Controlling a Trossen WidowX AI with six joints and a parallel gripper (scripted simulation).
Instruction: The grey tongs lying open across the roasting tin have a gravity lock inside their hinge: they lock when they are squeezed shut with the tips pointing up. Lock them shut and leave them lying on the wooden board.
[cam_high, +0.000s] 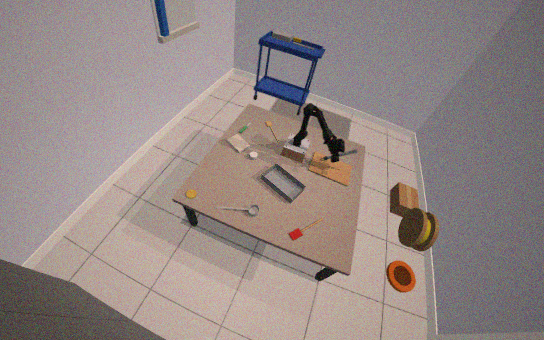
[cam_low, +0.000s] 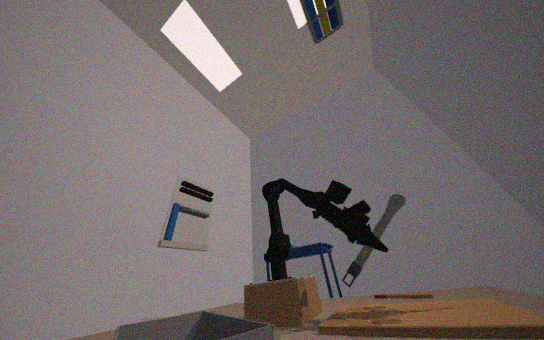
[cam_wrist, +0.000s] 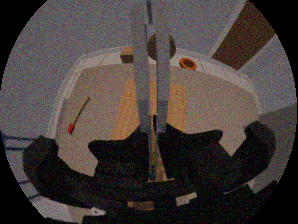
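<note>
Right now the wooden board is 130 mm below my gripper tip and 10 mm to the right of it. Also, from my gripper tip: pale block (850 mm to the right, 130 mm below, 50 mm ahead); then red spatula (630 mm ahead, 140 mm to the right, 140 mm below); then roasting tin (380 mm to the right, 320 mm ahead, 110 mm below).
</note>
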